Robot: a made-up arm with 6 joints. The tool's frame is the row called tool.
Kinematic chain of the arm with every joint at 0, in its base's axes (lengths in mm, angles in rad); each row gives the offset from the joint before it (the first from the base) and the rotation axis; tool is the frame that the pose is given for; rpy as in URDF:
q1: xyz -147 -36 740 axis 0.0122 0.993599 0.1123
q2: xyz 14 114 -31 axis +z
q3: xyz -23 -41 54 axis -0.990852 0.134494 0.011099
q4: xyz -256 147 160 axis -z
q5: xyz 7 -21 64 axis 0.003 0.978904 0.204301
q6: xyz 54 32 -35 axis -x
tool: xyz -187 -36 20 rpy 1.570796 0 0
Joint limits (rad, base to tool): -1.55..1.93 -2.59..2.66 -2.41..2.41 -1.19..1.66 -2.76..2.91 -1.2..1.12
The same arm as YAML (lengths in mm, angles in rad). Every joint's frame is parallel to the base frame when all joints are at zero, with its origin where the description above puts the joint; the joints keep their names.
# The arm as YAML. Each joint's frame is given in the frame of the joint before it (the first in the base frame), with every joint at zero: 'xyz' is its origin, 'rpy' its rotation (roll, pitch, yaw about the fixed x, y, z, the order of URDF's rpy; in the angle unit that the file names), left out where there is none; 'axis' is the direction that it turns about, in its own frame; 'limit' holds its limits. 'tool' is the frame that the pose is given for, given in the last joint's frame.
units:
  length: mm
  angle: rad
joints:
  - name: q1
    type: revolute
    origin:
      xyz: [-147.0, -36.0, 740.0]
    axis: [0.0122, 0.993599, 0.1123]
    limit:
      lower: -1.55
      upper: 1.93
  - name: q2
    type: revolute
    origin:
      xyz: [14.0, 114.0, -31.0]
    axis: "+z"
    limit:
      lower: -2.59
      upper: 2.66
  - name: q3
    type: revolute
    origin:
      xyz: [-23.0, -41.0, 54.0]
    axis: [-0.990852, 0.134494, 0.011099]
    limit:
      lower: -2.41
      upper: 2.41
  - name: q4
    type: revolute
    origin:
      xyz: [-256.0, 147.0, 160.0]
    axis: "-z"
    limit:
      lower: -1.19
      upper: 1.66
  - name: q5
    type: revolute
    origin:
      xyz: [7.0, -21.0, 64.0]
    axis: [0.003, 0.978904, 0.204301]
    limit:
      lower: -2.76
      upper: 2.91
  - name: q6
    type: revolute
    origin:
      xyz: [54.0, 32.0, -35.0]
    axis: "-x"
    limit:
      lower: -1.2
      upper: 1.12
tool:
  origin:
    xyz: [-187.0, -36.0, 20.0]
    rpy: [1.5708, 0.0, 0.0]

